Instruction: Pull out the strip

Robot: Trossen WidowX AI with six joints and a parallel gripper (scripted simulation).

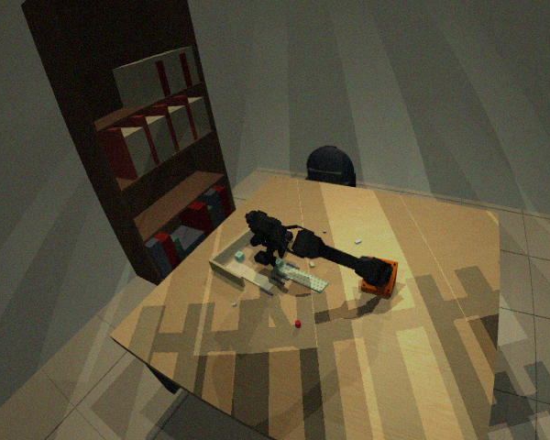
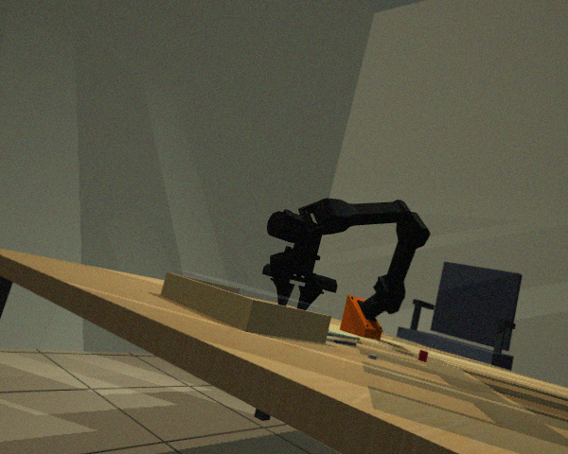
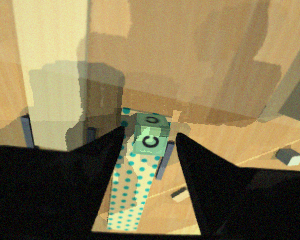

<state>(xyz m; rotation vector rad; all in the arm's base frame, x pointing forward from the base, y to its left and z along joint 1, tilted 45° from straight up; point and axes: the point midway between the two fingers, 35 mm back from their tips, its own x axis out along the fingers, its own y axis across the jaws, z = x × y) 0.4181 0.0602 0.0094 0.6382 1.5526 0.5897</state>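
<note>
My gripper tip is now 9 cm to the right of the plain strip, 8 cm short of it and 2 cm above it. The rest, counted from my gripper tip: small red cube: 23 cm to the left, 22 cm behind, 1 cm below.
</note>
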